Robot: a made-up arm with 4 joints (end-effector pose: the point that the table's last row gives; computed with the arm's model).
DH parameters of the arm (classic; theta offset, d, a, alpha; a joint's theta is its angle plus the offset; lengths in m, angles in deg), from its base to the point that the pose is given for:
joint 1: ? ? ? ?
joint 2: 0 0.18 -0.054 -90
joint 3: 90 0.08 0.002 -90
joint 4: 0 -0.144 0.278 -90
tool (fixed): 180 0.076 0 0
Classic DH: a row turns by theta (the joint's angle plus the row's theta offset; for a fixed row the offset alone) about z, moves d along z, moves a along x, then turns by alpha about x.
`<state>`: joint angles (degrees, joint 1 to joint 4).
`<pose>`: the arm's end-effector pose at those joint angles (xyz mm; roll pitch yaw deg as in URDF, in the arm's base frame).
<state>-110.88 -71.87 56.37 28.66</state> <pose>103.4 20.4 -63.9 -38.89 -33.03 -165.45</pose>
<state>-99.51 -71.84 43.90 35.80</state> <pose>97.4 36.1 11.7 -47.01 -20.61 -150.87</pose>
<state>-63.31 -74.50 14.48 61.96</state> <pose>129.4 -25.0 160.3 -70.07 7.04 -126.01</pose>
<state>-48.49 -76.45 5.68 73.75</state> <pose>188.2 -45.7 174.9 -80.73 11.42 -121.99</pose>
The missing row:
joint 1: -90 0.04 0.071 -90
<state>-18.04 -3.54 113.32 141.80</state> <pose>-115.6 -172.4 80.2 178.13 41.44 47.44</pose>
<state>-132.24 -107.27 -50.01 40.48</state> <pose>-28.8 -223.5 149.9 -138.79 21.33 169.41</pose>
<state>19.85 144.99 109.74 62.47</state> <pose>170.3 -278.1 -32.2 -167.27 -28.47 120.08</pose>
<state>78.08 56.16 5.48 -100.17</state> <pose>-153.0 174.0 -236.4 91.40 -34.20 -24.19</pose>
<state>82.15 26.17 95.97 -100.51</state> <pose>-169.0 63.2 -247.7 -9.73 -74.25 -3.84</pose>
